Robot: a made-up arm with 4 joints.
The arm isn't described. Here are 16 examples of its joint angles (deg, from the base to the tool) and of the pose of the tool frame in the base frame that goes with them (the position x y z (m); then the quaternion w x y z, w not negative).
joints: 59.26 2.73 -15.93 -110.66
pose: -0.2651 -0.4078 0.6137 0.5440 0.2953 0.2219 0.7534
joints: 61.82 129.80 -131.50 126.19
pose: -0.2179 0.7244 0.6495 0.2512 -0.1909 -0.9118 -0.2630
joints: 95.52 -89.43 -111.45 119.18
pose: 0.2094 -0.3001 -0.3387 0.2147 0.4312 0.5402 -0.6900
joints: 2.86 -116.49 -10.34 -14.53
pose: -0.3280 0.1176 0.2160 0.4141 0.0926 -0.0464 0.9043
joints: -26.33 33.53 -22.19 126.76
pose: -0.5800 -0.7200 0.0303 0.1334 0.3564 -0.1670 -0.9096
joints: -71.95 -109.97 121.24 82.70
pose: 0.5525 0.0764 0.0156 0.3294 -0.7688 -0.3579 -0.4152
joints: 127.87 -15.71 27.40 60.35
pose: -0.2279 -0.1837 -0.1073 0.2273 -0.3956 0.8893 -0.0311
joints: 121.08 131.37 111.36 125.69
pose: 0.1099 0.4363 1.0002 0.8910 0.3639 -0.0999 0.2526
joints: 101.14 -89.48 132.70 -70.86
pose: 0.0056 0.2511 0.1724 0.6547 -0.2112 -0.6270 -0.3655
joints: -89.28 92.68 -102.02 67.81
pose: -0.4129 0.2921 -0.6597 0.4575 -0.3166 0.6150 0.5588
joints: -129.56 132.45 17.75 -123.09
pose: 0.2095 0.4700 -0.5496 0.3341 0.1249 -0.9311 0.0760
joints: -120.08 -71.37 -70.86 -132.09
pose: 0.0935 -0.4000 0.2320 0.5161 0.8375 0.1063 -0.1446
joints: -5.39 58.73 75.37 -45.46
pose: -0.3199 -0.1754 0.0661 0.8029 0.4861 0.3382 -0.0687
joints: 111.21 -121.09 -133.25 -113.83
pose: -0.3224 0.2702 0.1235 0.6526 0.3233 -0.6685 0.1509
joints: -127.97 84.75 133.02 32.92
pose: 0.6698 0.1304 -0.1017 0.8318 0.4823 0.1764 0.2106
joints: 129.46 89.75 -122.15 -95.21
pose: 0.1609 0.0208 0.7465 0.1720 -0.3524 0.4531 0.8006
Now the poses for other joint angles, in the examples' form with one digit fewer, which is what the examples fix.
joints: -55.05 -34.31 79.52 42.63
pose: 0.359 -0.044 -0.203 0.911 -0.327 0.090 -0.233
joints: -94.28 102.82 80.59 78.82
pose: 0.537 -0.144 -0.755 0.456 0.650 0.438 -0.420
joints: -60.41 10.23 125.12 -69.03
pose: -0.064 -0.214 -0.069 0.691 0.375 0.389 0.480
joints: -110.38 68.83 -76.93 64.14
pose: -0.208 -0.070 -0.776 0.332 -0.575 0.611 0.431
